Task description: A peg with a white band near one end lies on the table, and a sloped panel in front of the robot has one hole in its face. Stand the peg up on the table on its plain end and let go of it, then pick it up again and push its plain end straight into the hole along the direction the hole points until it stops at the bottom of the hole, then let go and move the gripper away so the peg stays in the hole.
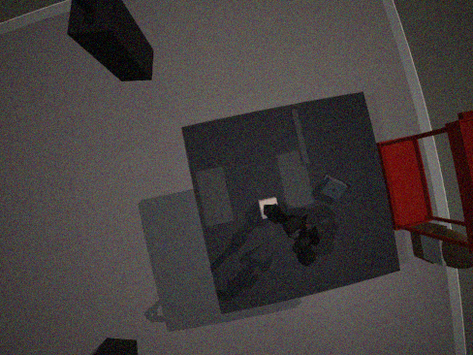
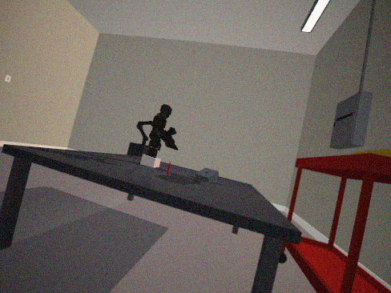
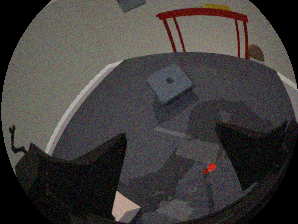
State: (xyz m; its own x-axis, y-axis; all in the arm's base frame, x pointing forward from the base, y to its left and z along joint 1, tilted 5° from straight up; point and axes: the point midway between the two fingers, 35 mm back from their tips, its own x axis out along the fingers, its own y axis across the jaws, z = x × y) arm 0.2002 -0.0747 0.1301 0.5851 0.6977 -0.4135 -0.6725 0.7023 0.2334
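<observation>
Now: the red peg 12 cm below my gripper tip, 6 cm to the right of it and 1 cm ahead of it. Round my gripper tip: sloped grey panel 20 cm ahead, 18 cm to the left, 15 cm below.
</observation>
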